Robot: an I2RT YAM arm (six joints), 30 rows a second.
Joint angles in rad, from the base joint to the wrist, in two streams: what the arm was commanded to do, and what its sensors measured. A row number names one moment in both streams.
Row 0, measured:
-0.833, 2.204, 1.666, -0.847, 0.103, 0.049
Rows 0 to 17, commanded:
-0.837, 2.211, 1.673, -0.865, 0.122, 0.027
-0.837, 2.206, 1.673, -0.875, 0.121, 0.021
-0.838, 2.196, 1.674, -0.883, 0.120, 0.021
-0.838, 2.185, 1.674, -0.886, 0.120, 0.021
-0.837, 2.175, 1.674, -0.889, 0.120, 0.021
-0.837, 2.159, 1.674, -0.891, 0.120, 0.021
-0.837, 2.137, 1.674, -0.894, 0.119, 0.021
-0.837, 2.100, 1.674, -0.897, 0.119, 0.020
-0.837, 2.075, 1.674, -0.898, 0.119, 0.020
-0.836, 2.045, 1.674, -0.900, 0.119, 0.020
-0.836, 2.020, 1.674, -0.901, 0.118, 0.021
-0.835, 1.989, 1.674, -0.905, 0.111, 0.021
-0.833, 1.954, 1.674, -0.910, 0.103, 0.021
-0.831, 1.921, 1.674, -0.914, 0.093, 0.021
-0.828, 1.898, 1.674, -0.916, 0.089, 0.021
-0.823, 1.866, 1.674, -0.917, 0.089, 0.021
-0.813, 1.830, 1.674, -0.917, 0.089, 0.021
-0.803, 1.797, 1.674, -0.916, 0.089, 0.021
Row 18, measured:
-0.831, 1.882, 1.668, -0.912, 0.105, 0.026
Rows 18 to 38, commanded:
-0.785, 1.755, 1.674, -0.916, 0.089, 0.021
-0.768, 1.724, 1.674, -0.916, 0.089, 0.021
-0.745, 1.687, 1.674, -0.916, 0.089, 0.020
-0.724, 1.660, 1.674, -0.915, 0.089, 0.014
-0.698, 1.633, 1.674, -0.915, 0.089, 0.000
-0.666, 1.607, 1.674, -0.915, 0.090, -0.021
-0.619, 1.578, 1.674, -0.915, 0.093, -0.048
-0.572, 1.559, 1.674, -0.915, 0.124, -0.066
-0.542, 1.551, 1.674, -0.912, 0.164, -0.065
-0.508, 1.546, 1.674, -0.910, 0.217, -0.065
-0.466, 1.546, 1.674, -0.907, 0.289, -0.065
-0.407, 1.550, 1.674, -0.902, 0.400, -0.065
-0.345, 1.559, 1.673, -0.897, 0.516, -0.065
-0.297, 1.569, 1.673, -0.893, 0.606, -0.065
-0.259, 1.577, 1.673, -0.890, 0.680, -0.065
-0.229, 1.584, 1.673, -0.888, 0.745, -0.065
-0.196, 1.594, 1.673, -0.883, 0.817, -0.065
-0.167, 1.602, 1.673, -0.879, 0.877, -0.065
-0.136, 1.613, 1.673, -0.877, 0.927, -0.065
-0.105, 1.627, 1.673, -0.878, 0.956, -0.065
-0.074, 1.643, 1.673, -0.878, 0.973, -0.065
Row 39, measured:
-0.141, 1.605, 1.668, -0.882, 0.751, -0.057
